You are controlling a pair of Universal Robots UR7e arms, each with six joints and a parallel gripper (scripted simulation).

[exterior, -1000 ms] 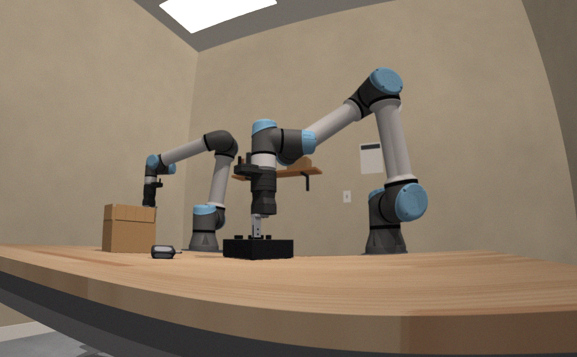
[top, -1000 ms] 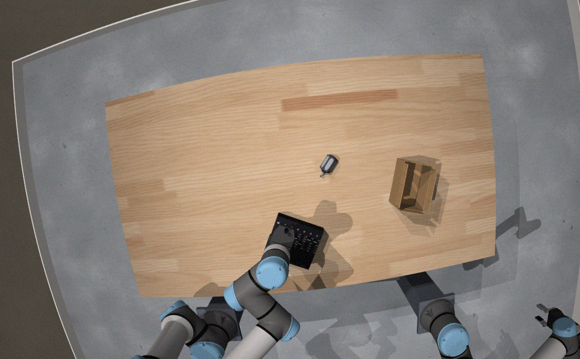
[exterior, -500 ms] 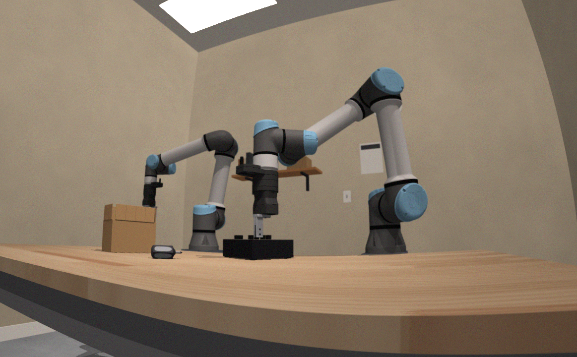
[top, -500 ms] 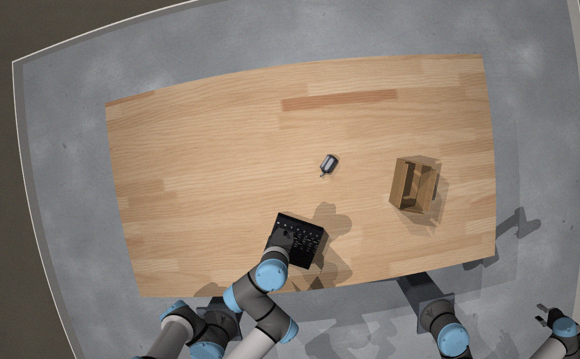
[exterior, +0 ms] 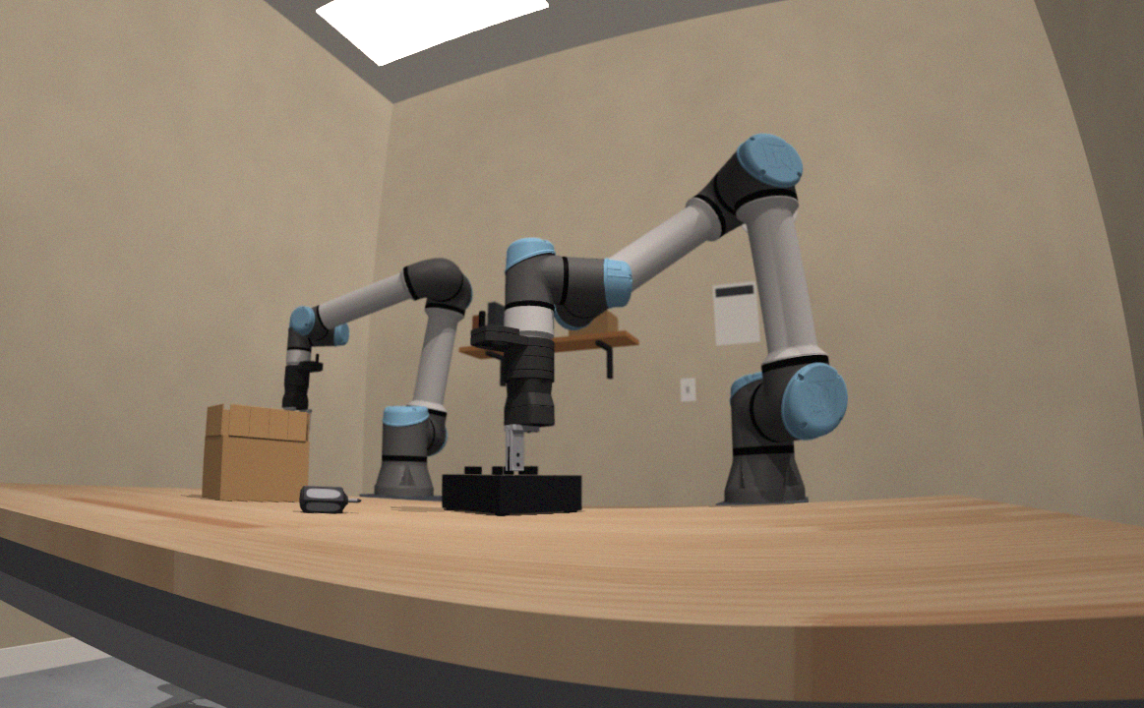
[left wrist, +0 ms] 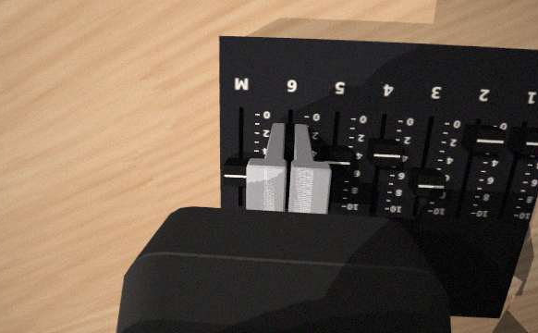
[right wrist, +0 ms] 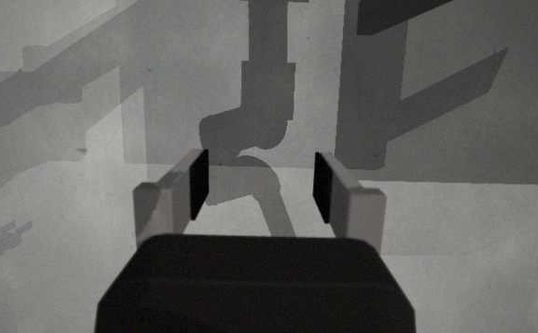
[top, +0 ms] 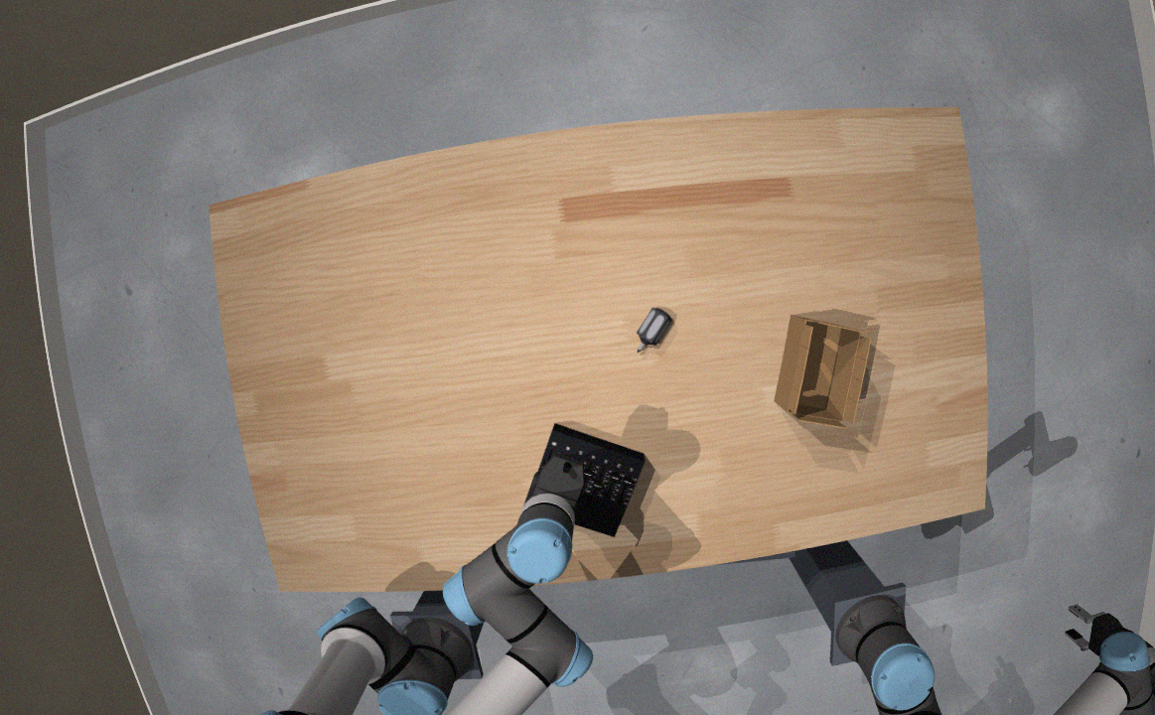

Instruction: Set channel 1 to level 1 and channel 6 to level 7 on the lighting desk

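Note:
The channel 6 fader is 1 cm behind my left hand, 1 cm to the left of it and 1 cm below it. Round my left hand: channel 5 fader: 1 cm behind, 2 cm to the right, 1 cm below; channel 4 fader: 2 cm behind, 4 cm to the right, 1 cm below; master fader: 3 cm to the left, 1 cm below.

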